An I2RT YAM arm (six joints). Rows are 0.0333 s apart.
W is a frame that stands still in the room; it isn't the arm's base.
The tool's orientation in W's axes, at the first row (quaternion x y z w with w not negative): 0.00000 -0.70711 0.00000 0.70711
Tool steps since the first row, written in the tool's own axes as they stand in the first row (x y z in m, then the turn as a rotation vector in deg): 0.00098 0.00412 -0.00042 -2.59 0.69 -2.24; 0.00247 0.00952 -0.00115 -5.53 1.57 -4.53; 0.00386 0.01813 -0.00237 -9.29 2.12 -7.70; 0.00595 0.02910 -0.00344 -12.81 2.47 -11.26
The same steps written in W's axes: 0.00042 0.00412 0.00098 2.24 0.69 -2.59; 0.00115 0.00952 0.00247 4.53 1.57 -5.53; 0.00237 0.01813 0.00386 7.70 2.12 -9.29; 0.00344 0.02910 0.00595 11.26 2.47 -12.81
